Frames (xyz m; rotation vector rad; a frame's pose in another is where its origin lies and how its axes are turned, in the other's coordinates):
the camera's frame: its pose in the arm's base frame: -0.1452 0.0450 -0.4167 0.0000 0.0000 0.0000
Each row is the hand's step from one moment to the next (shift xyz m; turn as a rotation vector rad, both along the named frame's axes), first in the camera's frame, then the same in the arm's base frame.
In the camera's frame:
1: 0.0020 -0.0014 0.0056 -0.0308 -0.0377 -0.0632
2: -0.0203 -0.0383 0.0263 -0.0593 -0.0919 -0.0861
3: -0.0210 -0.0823 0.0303 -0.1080 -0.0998 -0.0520
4: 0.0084 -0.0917 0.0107 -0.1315 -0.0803 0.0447
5: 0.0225 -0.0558 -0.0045 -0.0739 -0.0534 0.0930
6: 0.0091 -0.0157 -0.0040 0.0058 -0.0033 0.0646
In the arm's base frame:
1: 0.0020 -0.0014 0.0056 -0.0308 -0.0377 -0.0632
2: -0.0203 -0.0383 0.0263 -0.0593 -0.0919 -0.0861
3: -0.0210 -0.0823 0.0303 -0.1080 -0.0998 -0.0520
4: 0.0084 -0.0917 0.0107 -0.1315 -0.0803 0.0447
5: 0.0225 -0.0558 -0.0045 -0.0739 -0.0534 0.0930
6: 0.0091 -0.0157 -0.0040 0.0058 -0.0033 0.0646

